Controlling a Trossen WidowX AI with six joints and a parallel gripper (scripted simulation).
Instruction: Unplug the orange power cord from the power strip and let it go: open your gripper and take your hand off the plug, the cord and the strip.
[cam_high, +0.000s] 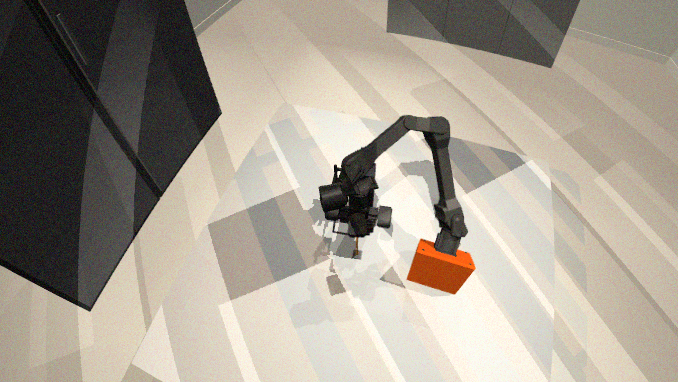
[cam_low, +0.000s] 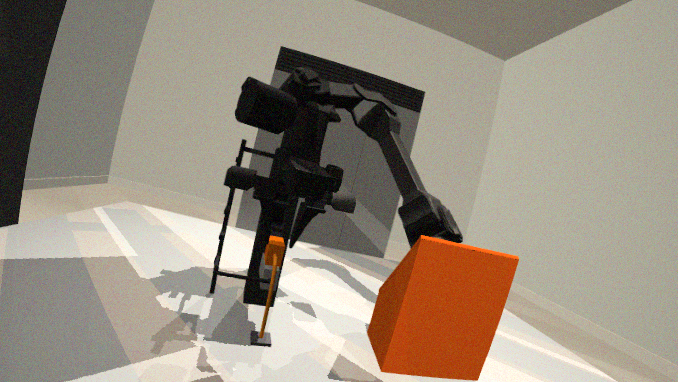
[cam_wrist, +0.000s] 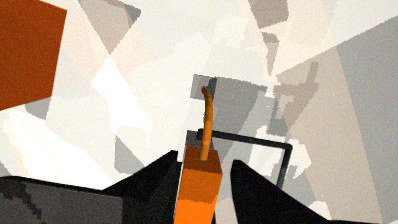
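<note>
Right now the orange plug is 10 mm ahead of my gripper tip, 50 mm to the right of it and 10 mm below it. Round my gripper tip: thin black frame (100 mm ahead, 100 mm to the right).
</note>
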